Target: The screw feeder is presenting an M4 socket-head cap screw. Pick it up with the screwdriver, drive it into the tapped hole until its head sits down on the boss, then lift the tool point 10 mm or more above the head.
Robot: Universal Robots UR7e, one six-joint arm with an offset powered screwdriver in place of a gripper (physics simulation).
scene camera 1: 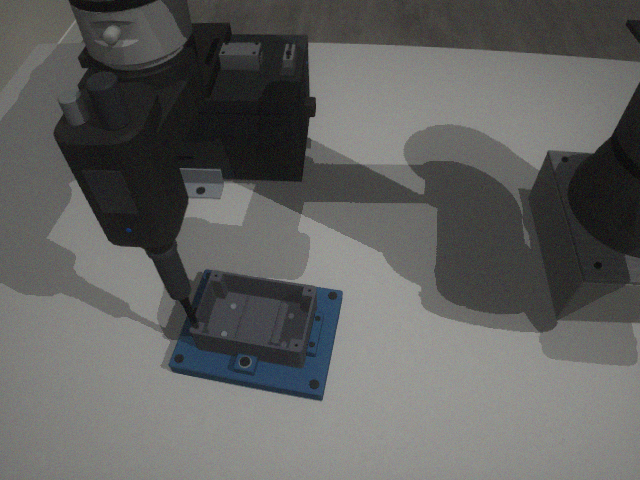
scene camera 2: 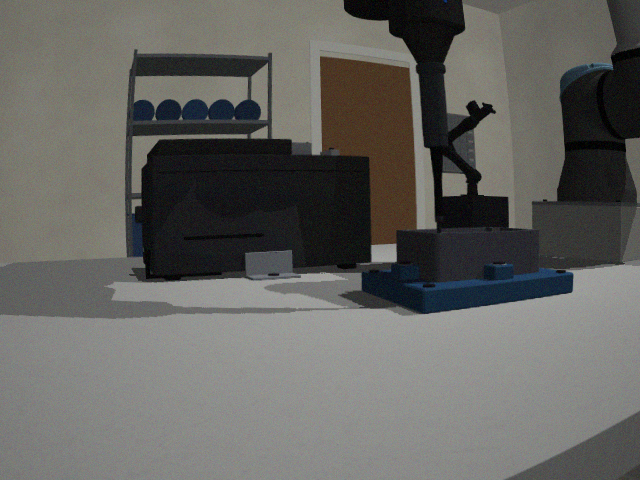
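Observation:
My screwdriver [scene camera 1: 194, 323] [scene camera 2: 439, 217] points down at the left near corner of the grey open box [scene camera 1: 248, 347] [scene camera 2: 485, 255]. A small dark screw [scene camera 2: 439, 225] shows at the bit tip in scene camera 2, upright, with its lower end at the level of the corner boss top. The tip and the screw look in line. The tapped hole under the tip is hidden, and how deep the screw sits cannot be told. The black screw feeder [scene camera 1: 258, 134] [scene camera 2: 258, 201] stands behind the box, apart from the tool.
The box sits on a blue fixture plate [scene camera 1: 279, 384] [scene camera 2: 465, 298] with small blue clamp blocks. A light metal bracket [scene camera 1: 204, 184] [scene camera 2: 268, 263] stands at the feeder's front. The robot's base block [scene camera 1: 558, 232] [scene camera 2: 573, 227] is at the right. A shelf rack [scene camera 2: 199, 125] stands behind.

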